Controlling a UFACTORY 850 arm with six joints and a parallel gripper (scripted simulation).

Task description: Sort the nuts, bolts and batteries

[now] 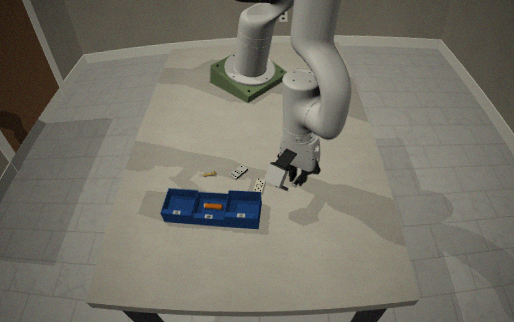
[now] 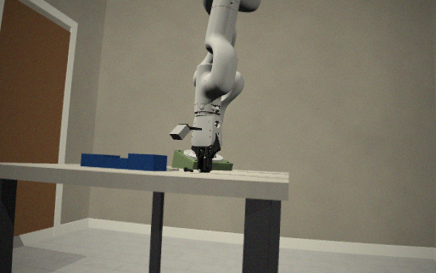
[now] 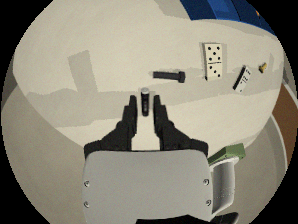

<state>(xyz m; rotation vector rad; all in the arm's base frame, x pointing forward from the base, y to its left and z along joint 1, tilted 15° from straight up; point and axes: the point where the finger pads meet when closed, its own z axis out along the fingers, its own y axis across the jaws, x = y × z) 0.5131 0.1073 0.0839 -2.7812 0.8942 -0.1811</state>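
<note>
Right now the black cylinder is 20 mm below my hand. From my hand the other things lie so: orange battery 230 mm to the right, 80 mm ahead, 10 mm below; then black bolt 50 mm to the right, 20 mm below, 10 mm ahead; then domino 160 mm to the right, 50 mm behind, 20 mm below.
</note>
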